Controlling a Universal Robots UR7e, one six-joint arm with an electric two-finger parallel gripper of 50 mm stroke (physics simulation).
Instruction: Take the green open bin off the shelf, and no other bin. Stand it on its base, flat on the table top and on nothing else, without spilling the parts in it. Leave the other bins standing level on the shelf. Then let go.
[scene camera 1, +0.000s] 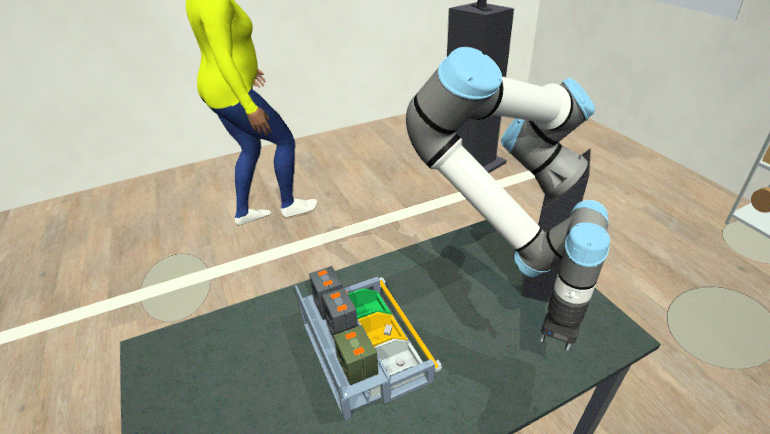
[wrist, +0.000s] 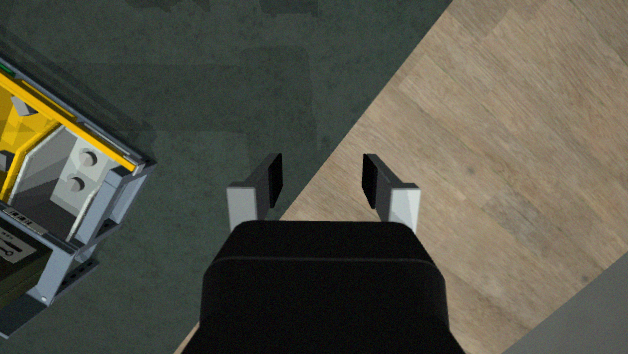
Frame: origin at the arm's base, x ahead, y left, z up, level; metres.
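Seen in the pictures: gripper, fingertip midpoint: (scene camera 1: 555, 342) (wrist: 322, 170); arm's base, origin of the base link: (scene camera 1: 566, 178).
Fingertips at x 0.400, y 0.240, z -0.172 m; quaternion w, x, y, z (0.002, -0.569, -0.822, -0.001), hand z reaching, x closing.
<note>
Offsets run from my fingertips to a thing's middle. Level surfaces: height alone.
The green open bin {dx +0.154, dy -0.550, dz -0.214 m} (scene camera 1: 368, 303) stands in the far end of the shelf (scene camera 1: 363, 386) (wrist: 104, 205), beside the yellow bin {dx +0.188, dy -0.443, dz -0.214 m} (scene camera 1: 381, 326) (wrist: 17, 131). A white-grey bin {dx +0.219, dy -0.335, dz -0.214 m} (scene camera 1: 396, 353) (wrist: 41, 161) stands at the near end; parts show in the yellow and white-grey bins. In the wrist view a small green bit shows at the left edge. Whether the green bin holds parts is hard to tell. My gripper (scene camera 1: 555, 345) (wrist: 322, 170) is open and empty, above the right part of the table top {dz -0.257 m} (scene camera 1: 231, 372) (wrist: 190, 95), well to the right of the shelf.
Two dark grey cases {dx +0.242, dy -0.583, dz -0.094 m} (scene camera 1: 325, 281) {dx +0.274, dy -0.476, dz -0.089 m} (scene camera 1: 339, 309) and an olive case {dx +0.314, dy -0.364, dz -0.107 m} (scene camera 1: 356, 353) stand on the shelf's left part, next to the bins. A yellow rail {dx +0.088, dy -0.412, dz -0.197 m} (scene camera 1: 409, 324) (wrist: 75, 122) runs along the shelf's right side. A person (scene camera 1: 226, 59) in a yellow top is on the floor behind the table.
</note>
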